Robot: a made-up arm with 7 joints. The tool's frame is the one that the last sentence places. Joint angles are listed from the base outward.
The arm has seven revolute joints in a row. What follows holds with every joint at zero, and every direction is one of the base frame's. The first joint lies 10 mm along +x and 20 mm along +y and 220 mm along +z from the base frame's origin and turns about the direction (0.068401, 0.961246, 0.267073). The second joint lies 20 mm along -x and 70 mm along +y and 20 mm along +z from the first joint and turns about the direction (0.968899, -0.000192, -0.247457). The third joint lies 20 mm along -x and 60 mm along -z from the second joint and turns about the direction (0.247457, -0.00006, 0.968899). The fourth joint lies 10 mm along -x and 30 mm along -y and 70 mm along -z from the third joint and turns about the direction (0.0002, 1, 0.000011). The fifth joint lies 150 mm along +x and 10 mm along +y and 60 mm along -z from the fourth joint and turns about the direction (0.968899, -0.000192, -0.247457). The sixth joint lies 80 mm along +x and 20 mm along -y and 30 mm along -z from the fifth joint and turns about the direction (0.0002, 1, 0.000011). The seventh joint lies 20 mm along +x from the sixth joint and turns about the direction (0.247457, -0.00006, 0.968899). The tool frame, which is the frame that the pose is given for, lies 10 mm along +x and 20 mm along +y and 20 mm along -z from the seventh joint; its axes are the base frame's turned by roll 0.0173, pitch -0.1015 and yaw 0.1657 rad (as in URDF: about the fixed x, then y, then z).
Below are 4 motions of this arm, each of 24 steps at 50 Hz.
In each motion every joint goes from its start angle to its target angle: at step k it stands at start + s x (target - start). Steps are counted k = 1, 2, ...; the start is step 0. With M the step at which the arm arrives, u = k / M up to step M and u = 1 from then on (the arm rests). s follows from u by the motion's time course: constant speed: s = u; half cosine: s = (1 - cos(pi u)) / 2; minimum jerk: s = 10 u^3 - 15 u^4 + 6 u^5.
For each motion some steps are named. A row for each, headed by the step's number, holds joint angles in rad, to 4 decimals.
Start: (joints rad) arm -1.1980 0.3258 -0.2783 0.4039 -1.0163 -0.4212 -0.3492
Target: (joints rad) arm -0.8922 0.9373 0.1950 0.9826 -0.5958 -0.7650 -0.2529
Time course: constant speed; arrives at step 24
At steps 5, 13, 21, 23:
5: -1.1343 0.4532 -0.1797 0.5245 -0.9287 -0.4928 -0.3291
13: -1.0324 0.6570 -0.0219 0.7174 -0.7885 -0.6074 -0.2970
21: -0.9304 0.8609 0.1358 0.9103 -0.6484 -0.7220 -0.2649
23: -0.9049 0.9118 0.1753 0.9585 -0.6133 -0.7507 -0.2569

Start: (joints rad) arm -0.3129 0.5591 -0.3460 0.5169 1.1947 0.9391 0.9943
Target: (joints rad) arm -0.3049 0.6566 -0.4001 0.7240 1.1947 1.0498 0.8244
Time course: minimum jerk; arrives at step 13
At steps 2, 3, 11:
2: -0.3127 0.5619 -0.3475 0.5228 1.1947 0.9423 0.9895
3: -0.3122 0.5673 -0.3506 0.5344 1.1947 0.9484 0.9800
11: -0.3051 0.6538 -0.3986 0.7181 1.1947 1.0466 0.8292

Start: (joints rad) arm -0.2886 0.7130 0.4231 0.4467 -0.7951 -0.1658 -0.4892
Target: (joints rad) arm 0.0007 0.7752 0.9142 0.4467 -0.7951 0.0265 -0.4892
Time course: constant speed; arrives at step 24
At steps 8, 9, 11, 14, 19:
8: -0.1922 0.7337 0.5868 0.4467 -0.7951 -0.1017 -0.4892
9: -0.1801 0.7363 0.6073 0.4467 -0.7951 -0.0937 -0.4892
11: -0.1560 0.7415 0.6482 0.4467 -0.7951 -0.0777 -0.4892
14: -0.1198 0.7493 0.7096 0.4467 -0.7951 -0.0536 -0.4892
19: -0.0596 0.7622 0.8119 0.4467 -0.7951 -0.0136 -0.4892

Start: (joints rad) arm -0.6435 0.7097 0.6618 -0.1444 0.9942 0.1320 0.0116
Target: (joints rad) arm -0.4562 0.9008 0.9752 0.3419 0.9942 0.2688 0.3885
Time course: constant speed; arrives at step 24
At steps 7, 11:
7: -0.5889 0.7654 0.7532 -0.0026 0.9942 0.1719 0.1215
11: -0.5577 0.7973 0.8054 0.0785 0.9942 0.1947 0.1843

